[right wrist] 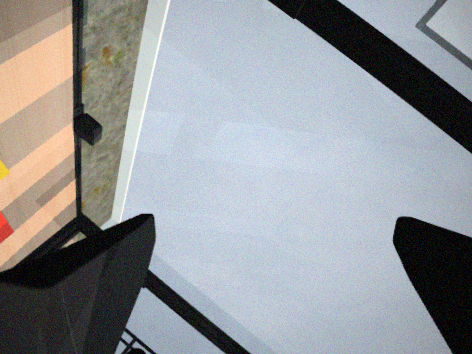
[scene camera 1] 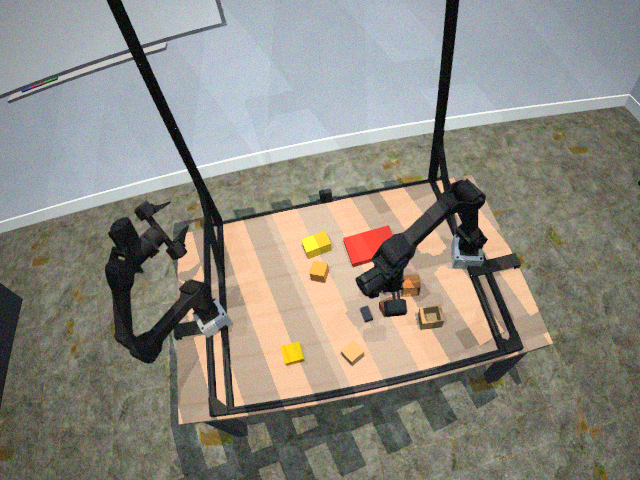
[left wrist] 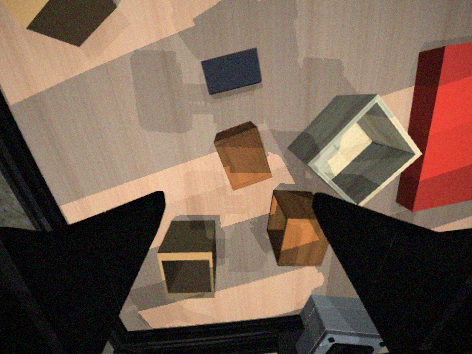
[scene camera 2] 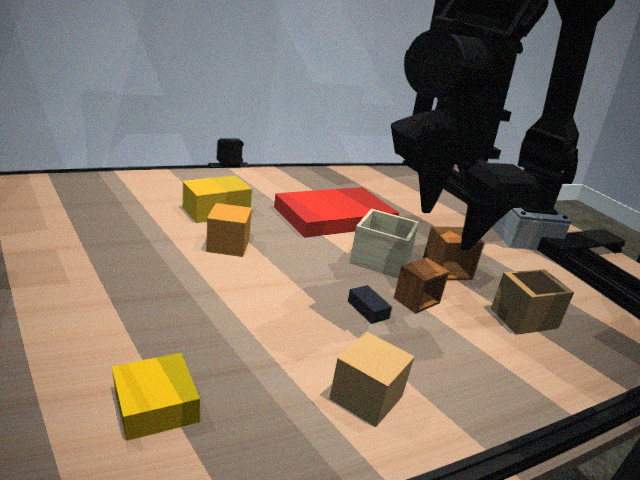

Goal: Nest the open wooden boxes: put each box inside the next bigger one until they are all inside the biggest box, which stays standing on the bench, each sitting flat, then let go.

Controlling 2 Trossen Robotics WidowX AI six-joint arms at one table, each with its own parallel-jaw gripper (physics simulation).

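Pixels of known places: left gripper, fingertip midpoint: point(scene camera 1: 391, 297) point(left wrist: 240, 199) point(scene camera 2: 444, 229); right gripper, fingertip midpoint: point(right wrist: 275, 228) point(scene camera 1: 179, 213); left arm's base, origin of the base link: point(scene camera 1: 468, 247) point(scene camera 2: 533, 205); right arm's base, origin of the base link: point(scene camera 1: 208, 313).
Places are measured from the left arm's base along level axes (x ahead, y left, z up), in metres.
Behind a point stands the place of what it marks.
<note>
A grey-green open box point(scene camera 2: 379, 253) @[x 0.305, y 0.153, z -0.033 m] point(left wrist: 332, 125) @[x 0.310, y 0.151, z -0.021 m] stands upright; the arm hides it in scene camera 1. An olive-brown open box point(scene camera 1: 431, 325) @[x 0.125, y 0.277, z -0.033 m] point(scene camera 2: 532, 310) @[x 0.146, y 0.282, z -0.027 m] point(left wrist: 187, 237) @[x 0.162, y 0.258, z -0.029 m] stands upright. A larger brown box point(scene camera 1: 410, 285) @[x 0.198, y 0.156, z -0.002 m] point(scene camera 2: 449, 236) @[x 0.212, y 0.149, z -0.002 m] point(left wrist: 300, 245) @[x 0.195, y 0.146, z -0.002 m] and a smaller brown box point(scene camera 2: 408, 286) @[x 0.286, y 0.230, z -0.034 m] point(left wrist: 245, 155) @[x 0.270, y 0.219, z -0.014 m] appear to lie on their sides, openings sideways. All four stand apart. My left gripper point(scene camera 1: 397, 297) @[x 0.258, y 0.224, z 0.041 m] point(scene camera 2: 447, 229) @[x 0.258, y 0.224, z 0.041 m] point(left wrist: 240, 199) @[x 0.258, y 0.224, z 0.041 m] is open and empty, above the area between the brown boxes and the olive-brown one. My right gripper point(scene camera 1: 176, 215) @[x 0.875, y 0.145, z 0.312 m] point(right wrist: 275, 228) @[x 0.875, y 0.145, z 0.312 m] is open and empty, beyond the table's left edge.
A red slab point(scene camera 1: 364, 246) @[x 0.361, y -0.005, z -0.037 m] point(scene camera 2: 330, 206) @[x 0.352, y 0.000, z -0.037 m] lies behind the grey-green box. A navy block point(scene camera 1: 366, 313) @[x 0.333, y 0.245, z -0.044 m] point(scene camera 2: 369, 303) @[x 0.337, y 0.255, z -0.044 m] point(left wrist: 231, 71) @[x 0.333, y 0.244, z -0.044 m] lies near the smaller brown box. A tan block point(scene camera 1: 352, 352) @[x 0.361, y 0.390, z -0.012 m] point(scene camera 2: 372, 377) @[x 0.371, y 0.410, z -0.012 m], an orange block point(scene camera 1: 318, 271) @[x 0.503, y 0.120, z -0.012 m] point(scene camera 2: 227, 229) @[x 0.506, y 0.134, z -0.024 m] and two yellow blocks point(scene camera 1: 316, 244) @[x 0.527, y 0.011, z -0.017 m] point(scene camera 1: 292, 353) @[x 0.546, y 0.406, z -0.034 m] stand around.
</note>
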